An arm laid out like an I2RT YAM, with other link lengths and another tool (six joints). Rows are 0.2 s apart.
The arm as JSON. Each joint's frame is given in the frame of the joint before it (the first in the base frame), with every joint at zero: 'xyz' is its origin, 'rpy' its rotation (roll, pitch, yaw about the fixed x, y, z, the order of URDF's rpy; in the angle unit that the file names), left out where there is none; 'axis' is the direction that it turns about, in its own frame. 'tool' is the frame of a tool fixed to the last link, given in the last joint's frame.
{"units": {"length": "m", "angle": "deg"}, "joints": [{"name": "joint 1", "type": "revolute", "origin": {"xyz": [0.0, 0.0, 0.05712]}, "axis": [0.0, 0.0, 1.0]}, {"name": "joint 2", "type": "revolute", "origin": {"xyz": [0.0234, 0.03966, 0.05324]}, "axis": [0.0, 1.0, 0.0]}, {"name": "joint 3", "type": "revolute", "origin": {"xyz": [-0.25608, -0.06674, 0.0]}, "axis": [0.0, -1.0, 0.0]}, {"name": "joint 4", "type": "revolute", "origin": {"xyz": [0.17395, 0.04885, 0.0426]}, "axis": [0.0, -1.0, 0.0]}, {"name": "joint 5", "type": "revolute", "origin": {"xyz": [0.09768, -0.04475, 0.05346]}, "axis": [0.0, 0.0, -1.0]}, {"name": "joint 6", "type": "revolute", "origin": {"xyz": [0.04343, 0.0, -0.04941]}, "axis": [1.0, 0.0, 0.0]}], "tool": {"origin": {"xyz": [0.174, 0.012, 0.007], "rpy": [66.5, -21.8, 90.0]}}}
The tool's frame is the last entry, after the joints.
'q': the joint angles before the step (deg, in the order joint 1, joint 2, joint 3, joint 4, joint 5, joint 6). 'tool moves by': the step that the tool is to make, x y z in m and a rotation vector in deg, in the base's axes. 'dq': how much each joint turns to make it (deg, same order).
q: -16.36, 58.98, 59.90, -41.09, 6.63, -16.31
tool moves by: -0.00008, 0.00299, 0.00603, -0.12, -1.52, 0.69
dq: 0.02, -1.41, -0.45, 0.55, -0.71, -0.18
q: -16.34, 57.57, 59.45, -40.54, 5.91, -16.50
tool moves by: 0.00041, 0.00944, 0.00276, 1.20, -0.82, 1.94
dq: 0.05, -0.83, 0.13, -0.50, -2.34, -0.09
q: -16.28, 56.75, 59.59, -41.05, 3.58, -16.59
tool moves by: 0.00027, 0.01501, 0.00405, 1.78, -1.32, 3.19
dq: 0.02, -1.33, -0.09, -0.46, -3.78, -0.30
